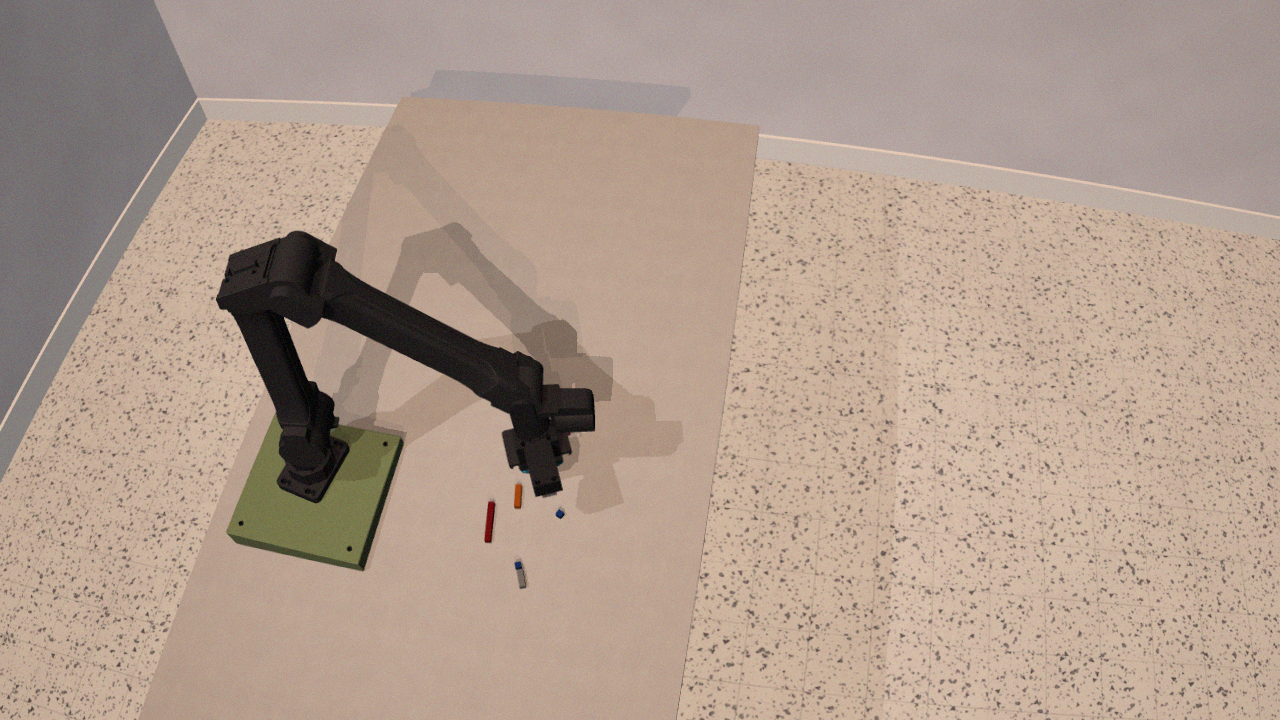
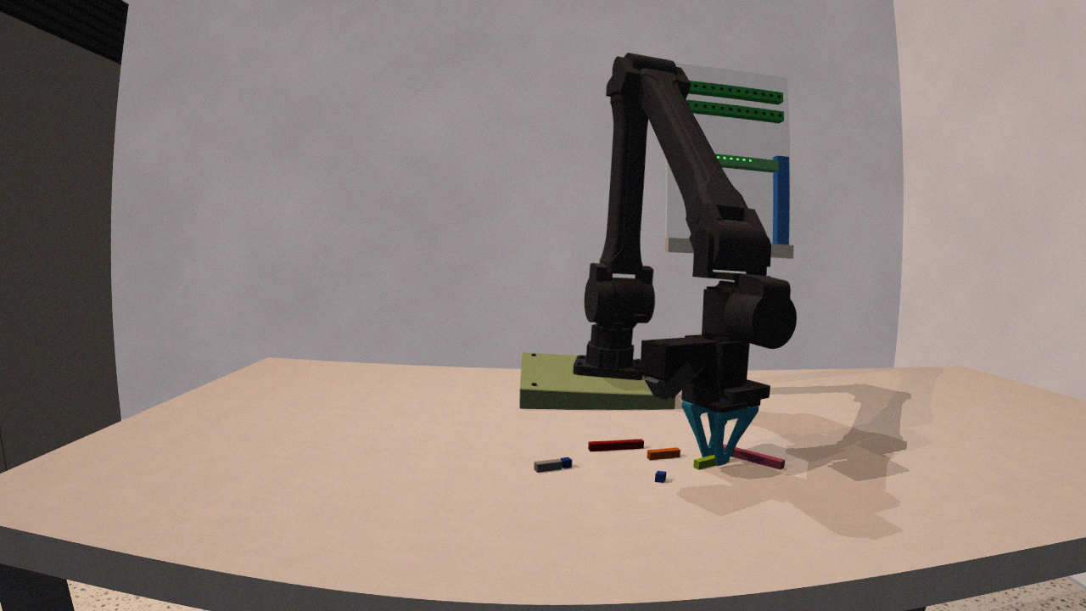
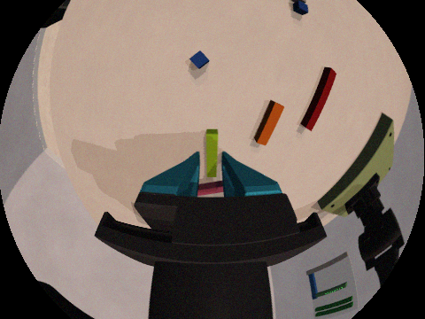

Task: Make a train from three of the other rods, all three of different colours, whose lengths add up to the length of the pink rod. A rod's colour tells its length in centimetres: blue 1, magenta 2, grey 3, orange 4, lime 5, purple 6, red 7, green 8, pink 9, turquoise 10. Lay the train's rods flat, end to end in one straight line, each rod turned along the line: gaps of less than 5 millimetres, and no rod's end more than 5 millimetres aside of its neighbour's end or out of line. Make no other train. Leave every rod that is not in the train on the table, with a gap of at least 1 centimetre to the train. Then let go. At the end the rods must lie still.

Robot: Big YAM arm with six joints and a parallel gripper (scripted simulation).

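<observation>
Right now the lime rod is 1 cm below my hand. Round my hand: red rod: 5 cm behind, 12 cm to the right, 1 cm below; orange rod: 2 cm behind, 6 cm to the right, 1 cm below; pink rod: 2 cm behind, 5 cm to the left, 1 cm below.
</observation>
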